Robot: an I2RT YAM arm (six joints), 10 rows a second.
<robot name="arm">
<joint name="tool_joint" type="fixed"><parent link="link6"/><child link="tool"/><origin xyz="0 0 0" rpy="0 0 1.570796"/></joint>
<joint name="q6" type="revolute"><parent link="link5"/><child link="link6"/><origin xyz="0.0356 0 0.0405" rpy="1.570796 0 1.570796"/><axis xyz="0 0 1"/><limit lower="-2.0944" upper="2.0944"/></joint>
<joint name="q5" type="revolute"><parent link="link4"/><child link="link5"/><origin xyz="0.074 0.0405 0.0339" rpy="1.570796 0 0"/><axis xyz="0 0 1"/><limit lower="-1.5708" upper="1.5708"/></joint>
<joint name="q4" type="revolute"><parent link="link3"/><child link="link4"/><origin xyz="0.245 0.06 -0.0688" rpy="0 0 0"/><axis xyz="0 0 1"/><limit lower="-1.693" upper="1.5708"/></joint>
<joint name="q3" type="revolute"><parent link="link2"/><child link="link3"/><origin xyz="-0.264 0 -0.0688" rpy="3.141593 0 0"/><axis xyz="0 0 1"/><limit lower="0" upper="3.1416"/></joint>
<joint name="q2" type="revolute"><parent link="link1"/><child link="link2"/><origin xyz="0.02 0.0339 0.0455" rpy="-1.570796 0 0"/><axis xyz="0 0 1"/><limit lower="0" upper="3.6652"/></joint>
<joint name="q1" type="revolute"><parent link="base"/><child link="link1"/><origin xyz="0 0 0.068" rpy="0 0 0"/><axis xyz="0 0 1"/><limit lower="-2.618" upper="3.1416"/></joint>
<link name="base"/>
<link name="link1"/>
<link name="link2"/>
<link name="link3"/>
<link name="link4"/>
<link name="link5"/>
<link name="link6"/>
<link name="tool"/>
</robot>
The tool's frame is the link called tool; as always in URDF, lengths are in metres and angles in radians.
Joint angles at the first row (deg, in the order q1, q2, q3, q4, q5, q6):
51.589 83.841 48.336 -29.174 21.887 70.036
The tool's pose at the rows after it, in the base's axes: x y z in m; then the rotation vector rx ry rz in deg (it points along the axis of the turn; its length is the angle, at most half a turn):
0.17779 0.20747 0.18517 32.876 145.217 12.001
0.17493 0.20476 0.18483 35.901 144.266 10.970
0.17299 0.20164 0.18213 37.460 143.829 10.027
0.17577 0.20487 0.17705 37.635 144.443 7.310
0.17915 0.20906 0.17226 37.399 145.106 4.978
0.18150 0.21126 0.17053 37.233 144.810 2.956
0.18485 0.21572 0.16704 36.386 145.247 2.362
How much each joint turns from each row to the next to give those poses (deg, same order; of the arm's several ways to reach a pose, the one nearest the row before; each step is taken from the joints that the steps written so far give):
0.789 1.323 1.496 -3.154 1.569 3.160
0.270 -0.435 -0.347 -1.244 1.152 2.729
-0.001 -0.266 -0.793 -0.350 0.614 1.329
-0.001 2.190 1.050 -1.054 0.443 0.441
0.001 2.288 1.233 -0.793 0.261 0.089
0.000 1.320 0.967 -0.879 0.966 0.088
0.000 1.666 0.876 0.433 -0.085 -0.613

